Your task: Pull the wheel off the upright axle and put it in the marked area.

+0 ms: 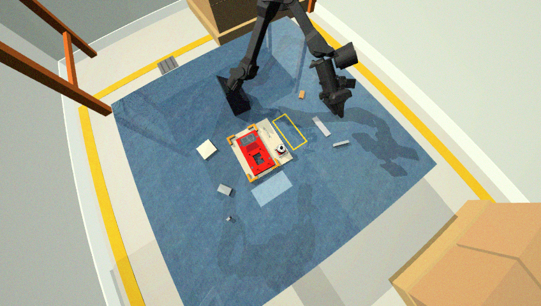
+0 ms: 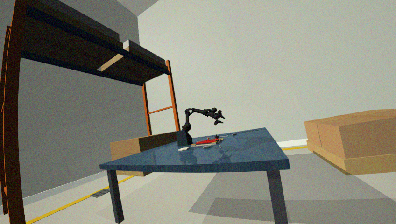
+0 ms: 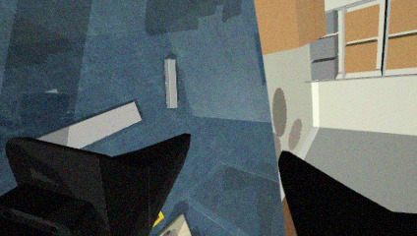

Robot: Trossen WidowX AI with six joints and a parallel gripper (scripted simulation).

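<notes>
Right now my gripper tip is 23 cm to the left of the wheel, 14 cm above it and 3 cm past it. Also, from my gripper tip: small cube (58 cm to the right, 17 cm below, 14 cm ahead); white tile (55 cm to the right, 21 cm behind, 18 cm below); dark upright axle (23 cm to the right, 15 cm below, 3 cm behind).
</notes>
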